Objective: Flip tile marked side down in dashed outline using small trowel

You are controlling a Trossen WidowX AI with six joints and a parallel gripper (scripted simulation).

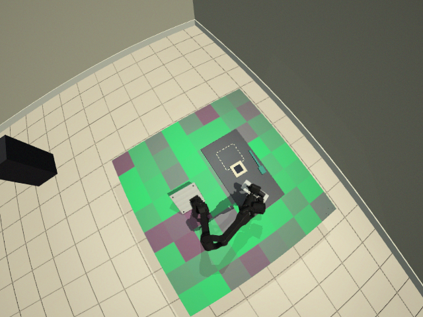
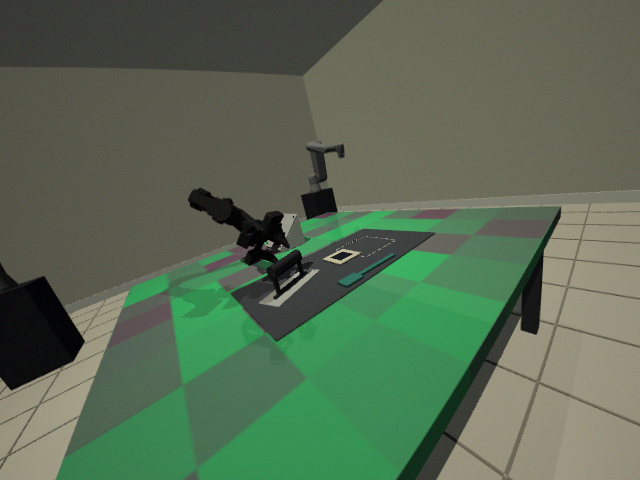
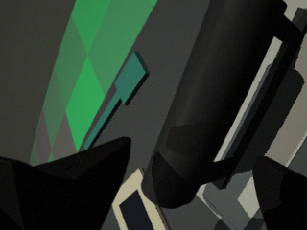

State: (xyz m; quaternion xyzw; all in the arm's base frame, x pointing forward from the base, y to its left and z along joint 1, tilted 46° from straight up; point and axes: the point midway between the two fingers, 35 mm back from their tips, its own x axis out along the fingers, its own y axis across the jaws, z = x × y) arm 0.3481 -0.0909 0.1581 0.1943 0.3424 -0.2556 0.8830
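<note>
Right now my gripper tip is 160 mm to the right of the dark grey mat, 110 mm above it and 30 mm short of it. From my gripper tip the other things lie so: teal trowel (170 mm ahead, 140 mm to the left, 80 mm below); then cream tile (200 mm to the left, 80 mm below, 20 mm ahead).
</note>
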